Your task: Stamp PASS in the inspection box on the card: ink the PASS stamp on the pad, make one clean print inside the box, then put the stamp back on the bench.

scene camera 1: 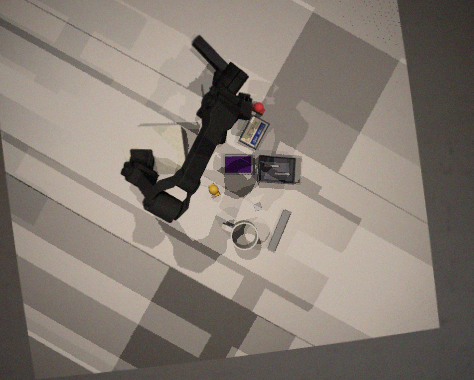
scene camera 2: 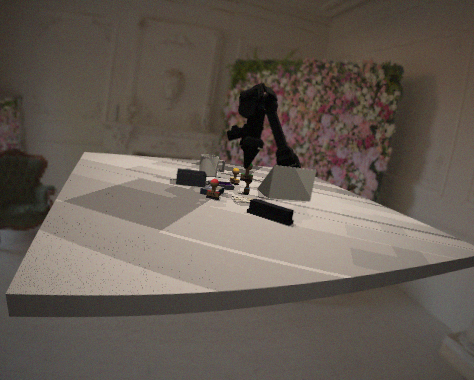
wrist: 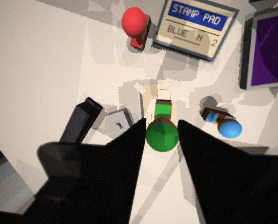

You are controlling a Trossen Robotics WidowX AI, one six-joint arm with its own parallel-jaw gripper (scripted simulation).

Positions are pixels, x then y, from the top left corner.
Scene:
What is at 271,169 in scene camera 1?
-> A dark tray.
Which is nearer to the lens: the red-knobbed stamp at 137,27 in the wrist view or the blue-knobbed stamp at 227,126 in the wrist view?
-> The red-knobbed stamp.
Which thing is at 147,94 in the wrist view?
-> A card.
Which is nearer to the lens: the red-knobbed stamp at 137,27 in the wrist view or the black block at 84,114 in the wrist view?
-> The red-knobbed stamp.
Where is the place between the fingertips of the gripper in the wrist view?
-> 161,123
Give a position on a black block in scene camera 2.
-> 279,214

